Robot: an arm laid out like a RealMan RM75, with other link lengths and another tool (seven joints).
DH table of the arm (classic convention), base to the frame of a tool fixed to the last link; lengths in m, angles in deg. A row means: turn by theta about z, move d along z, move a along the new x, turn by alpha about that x. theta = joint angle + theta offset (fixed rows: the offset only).
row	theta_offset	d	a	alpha
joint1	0	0.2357	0	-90
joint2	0	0	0	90
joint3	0	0.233	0	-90
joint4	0	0	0	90
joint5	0	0.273	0	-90
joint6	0	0	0	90
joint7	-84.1	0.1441	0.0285	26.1
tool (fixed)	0	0.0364	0	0
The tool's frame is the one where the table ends.
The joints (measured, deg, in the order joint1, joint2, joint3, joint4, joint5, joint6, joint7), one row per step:
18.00, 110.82, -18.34, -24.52, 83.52, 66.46, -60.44
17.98, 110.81, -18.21, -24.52, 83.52, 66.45, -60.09
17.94, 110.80, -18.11, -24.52, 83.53, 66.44, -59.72
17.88, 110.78, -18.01, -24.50, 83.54, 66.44, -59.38
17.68, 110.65, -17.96, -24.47, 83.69, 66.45, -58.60
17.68, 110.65, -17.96, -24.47, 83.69, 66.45, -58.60
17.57, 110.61, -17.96, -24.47, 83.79, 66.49, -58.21
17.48, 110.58, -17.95, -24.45, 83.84, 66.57, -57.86
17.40, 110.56, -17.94, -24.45, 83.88, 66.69, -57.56
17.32, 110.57, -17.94, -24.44, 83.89, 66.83, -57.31
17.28, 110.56, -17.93, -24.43, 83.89, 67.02, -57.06
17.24, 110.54, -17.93, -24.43, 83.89, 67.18, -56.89
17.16, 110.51, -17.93, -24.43, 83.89, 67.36, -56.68
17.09, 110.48, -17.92, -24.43, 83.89, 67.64, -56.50
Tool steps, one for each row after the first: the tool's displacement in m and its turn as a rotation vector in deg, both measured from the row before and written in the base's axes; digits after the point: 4 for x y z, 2 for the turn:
0.0004, -0.0004, 0.0003, 0.13, 0.35, -0.20
0.0005, -0.0005, 0.0002, 0.11, 0.37, -0.21
0.0006, -0.0007, 0.0002, 0.10, 0.35, -0.22
0.0015, -0.0017, 0.0012, 0.22, 0.72, -0.48
0.0000, 0.0000, 0.0000, 0.00, 0.00, 0.00
0.0006, -0.0009, 0.0004, 0.10, 0.38, -0.20
0.0004, -0.0008, 0.0001, 0.05, 0.37, -0.14
0.0002, -0.0007, 0.0001, 0.03, 0.32, -0.07
0.0000, -0.0007, -0.0004, -0.02, 0.30, -0.04
-0.0003, -0.0003, -0.0002, -0.03, 0.30, 0.04
-0.0002, -0.0003, 0.0000, -0.02, 0.19, 0.05
0.0000, -0.0006, 0.0000, -0.02, 0.23, 0.01
-0.0003, -0.0005, 0.0000, -0.04, 0.24, 0.12

